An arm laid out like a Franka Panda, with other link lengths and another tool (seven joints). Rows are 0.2 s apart.
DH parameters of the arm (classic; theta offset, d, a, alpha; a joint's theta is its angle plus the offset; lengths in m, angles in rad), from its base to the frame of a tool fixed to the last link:
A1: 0 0.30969 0 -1.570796
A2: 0 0 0 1.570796
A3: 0 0.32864 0.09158 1.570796
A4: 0 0 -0.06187 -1.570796
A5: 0 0.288 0 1.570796
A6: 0 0 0.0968 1.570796
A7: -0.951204 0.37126 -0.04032 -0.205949
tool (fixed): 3.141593 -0.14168 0 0
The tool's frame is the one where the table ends.
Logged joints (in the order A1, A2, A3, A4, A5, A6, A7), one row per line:
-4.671 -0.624 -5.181 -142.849 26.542 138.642 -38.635
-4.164 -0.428 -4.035 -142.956 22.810 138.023 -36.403
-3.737 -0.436 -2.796 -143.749 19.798 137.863 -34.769
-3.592 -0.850 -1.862 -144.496 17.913 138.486 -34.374
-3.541 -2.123 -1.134 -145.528 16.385 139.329 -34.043
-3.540 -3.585 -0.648 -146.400 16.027 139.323 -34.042
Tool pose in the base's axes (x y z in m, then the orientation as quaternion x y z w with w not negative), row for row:
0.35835 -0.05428 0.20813 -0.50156 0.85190 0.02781 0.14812
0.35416 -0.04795 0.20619 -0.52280 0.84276 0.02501 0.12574
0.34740 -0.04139 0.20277 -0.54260 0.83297 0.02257 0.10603
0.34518 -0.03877 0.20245 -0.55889 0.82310 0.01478 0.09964
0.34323 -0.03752 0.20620 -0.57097 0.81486 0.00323 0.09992
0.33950 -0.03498 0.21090 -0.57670 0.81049 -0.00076 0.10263
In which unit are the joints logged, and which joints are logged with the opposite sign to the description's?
The joints are logged in degrees. Opposite sign: none.
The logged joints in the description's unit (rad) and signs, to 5 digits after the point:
-0.08152 -0.01089 -0.09043 -2.49319 0.46325 2.41976 -0.67431
-0.07268 -0.00747 -0.07042 -2.49505 0.39811 2.40896 -0.63535
-0.06522 -0.00761 -0.04880 -2.50889 0.34554 2.40616 -0.60683
-0.06269 -0.01484 -0.03250 -2.52193 0.31264 2.41704 -0.59994
-0.06180 -0.03705 -0.01979 -2.53994 0.28597 2.43175 -0.59416
-0.06178 -0.06257 -0.01131 -2.55516 0.27972 2.43165 -0.59414

